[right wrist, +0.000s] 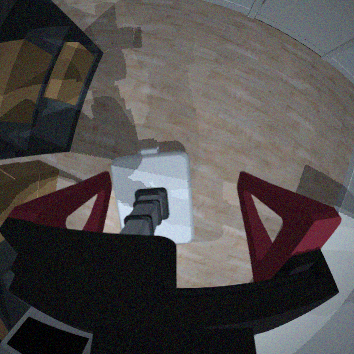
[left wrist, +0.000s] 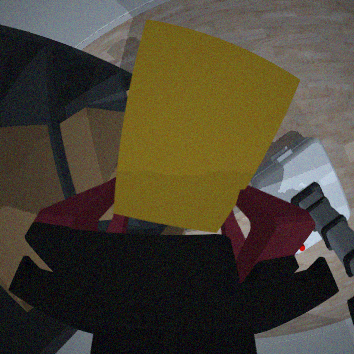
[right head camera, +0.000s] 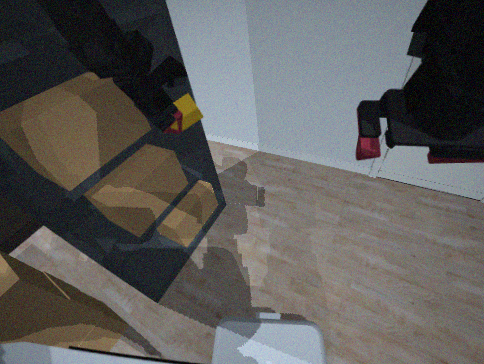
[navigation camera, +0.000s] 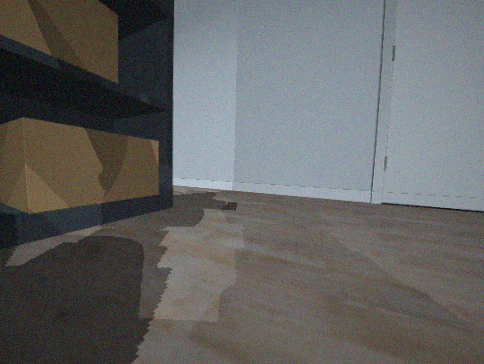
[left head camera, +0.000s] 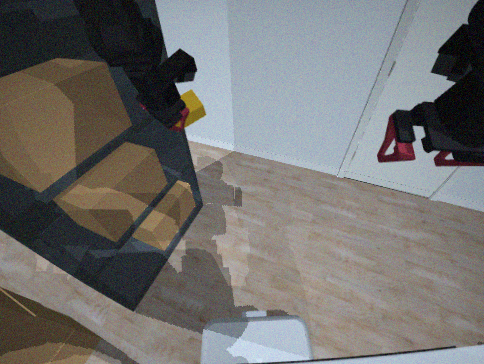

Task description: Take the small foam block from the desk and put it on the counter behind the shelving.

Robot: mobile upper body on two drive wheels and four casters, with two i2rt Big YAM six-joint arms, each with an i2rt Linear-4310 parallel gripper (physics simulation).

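Places are measured from the left arm's base along level axes (x ahead, y left, z up), in centimetres.
Pixels of known places: left gripper, fingertip midpoint: (left wrist: 173, 177) (right head camera: 173, 126) (left head camera: 173, 123); right gripper, fingertip midpoint: (right wrist: 173, 178) (right head camera: 392, 157) (left head camera: 407, 160).
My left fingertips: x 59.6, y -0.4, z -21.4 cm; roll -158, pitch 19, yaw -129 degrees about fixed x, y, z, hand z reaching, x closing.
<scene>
Ahead of a thing's pixels: the offset from my left fingertips to its top centre. "spot": to the spot under its first point.
A yellow foam block {dz +7.2, dx +1.3, dy -3.4 cm} (left head camera: 195, 107) (right head camera: 189, 111) (left wrist: 200, 125) is held up in the air by my left gripper (left head camera: 181, 119) (right head camera: 175, 123) (left wrist: 173, 177), which is shut on it with one red finger at each side. The dark shelving (left head camera: 175, 152) (right head camera: 200, 160) (navigation camera: 167, 100) stands at the left, and the block shows in front of its right edge in the head views. My right gripper (left head camera: 425, 157) (right head camera: 411, 155) (right wrist: 173, 178) is open and empty, off to the right. The counter and the desk do not show in these views.
Brown boxes {spot: dz -12.0, dx +25.8, dy +35.8 cm} (left head camera: 105, 120) (right head camera: 120, 110) (navigation camera: 90, 165) stand on the shelves. Another brown box {spot: dz -69.1, dx -34.3, dy +69.8 cm} (left head camera: 35, 325) (right head camera: 55, 310) is at the lower left. A pale wall (left head camera: 295, 75) (navigation camera: 300, 100) runs behind the shelving, with a door (navigation camera: 440, 100) at the right. My white base (left head camera: 265, 340) shows below.
</scene>
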